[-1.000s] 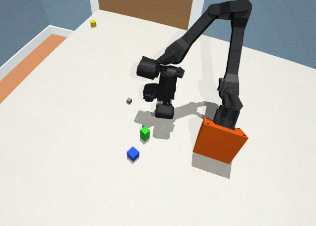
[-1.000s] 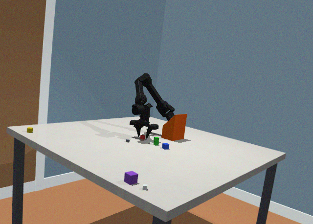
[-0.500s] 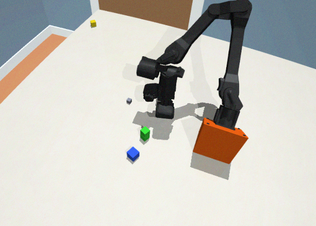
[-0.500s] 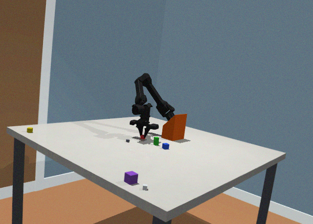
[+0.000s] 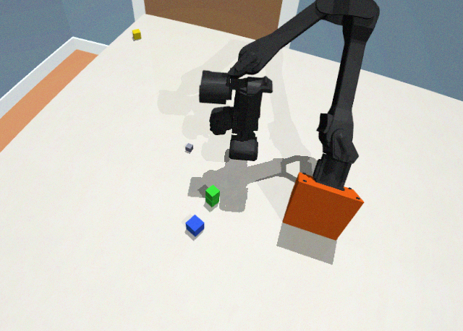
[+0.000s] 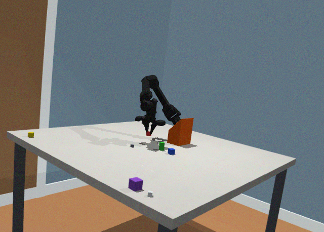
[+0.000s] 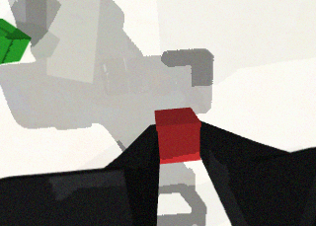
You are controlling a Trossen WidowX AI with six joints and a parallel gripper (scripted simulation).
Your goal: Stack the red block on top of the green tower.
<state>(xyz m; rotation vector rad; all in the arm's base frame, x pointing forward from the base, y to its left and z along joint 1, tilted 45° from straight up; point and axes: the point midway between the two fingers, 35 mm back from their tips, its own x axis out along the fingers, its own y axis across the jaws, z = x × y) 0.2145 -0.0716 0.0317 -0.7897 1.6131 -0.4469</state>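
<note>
My gripper tip is 40 mm short of the blue block, 220 mm to the right of it and 50 mm above it. Round my gripper tip: small grey block (140 mm ahead, 50 mm below); then yellow block (550 mm ahead, 440 mm to the right, 50 mm below); then red block (right at my gripper tip).
</note>
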